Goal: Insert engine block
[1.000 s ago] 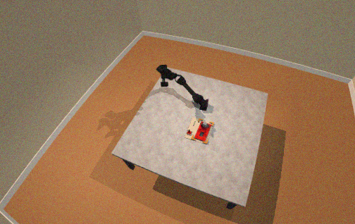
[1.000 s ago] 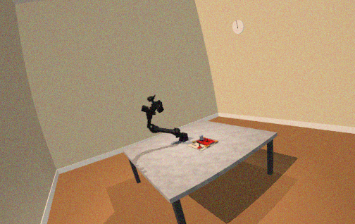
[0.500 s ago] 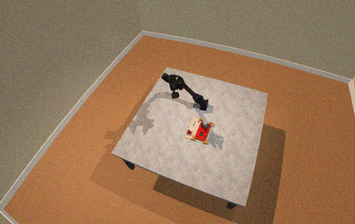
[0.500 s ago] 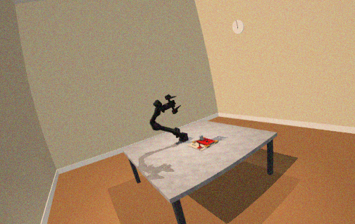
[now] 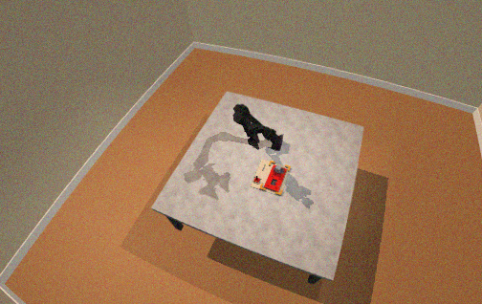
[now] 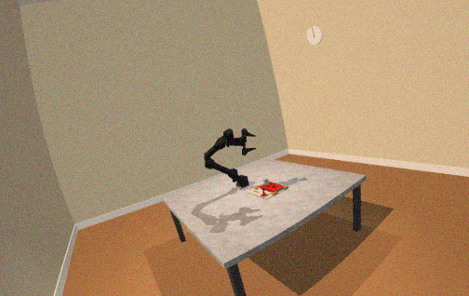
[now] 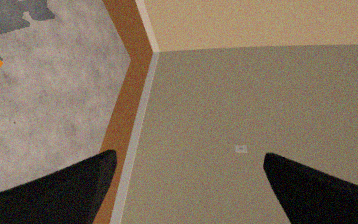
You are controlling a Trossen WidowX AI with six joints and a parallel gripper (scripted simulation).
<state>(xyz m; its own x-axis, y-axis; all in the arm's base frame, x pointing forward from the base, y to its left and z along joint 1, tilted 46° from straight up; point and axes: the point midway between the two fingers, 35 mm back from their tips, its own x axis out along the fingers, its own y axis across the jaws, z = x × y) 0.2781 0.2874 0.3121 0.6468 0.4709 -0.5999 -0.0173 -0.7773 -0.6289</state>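
The grey engine block lies 370 mm below my gripper tip, 120 mm behind it and 100 mm to the left of it. Also, from my gripper tip: tan base plate: 410 mm below, 80 mm to the left, 60 mm behind.
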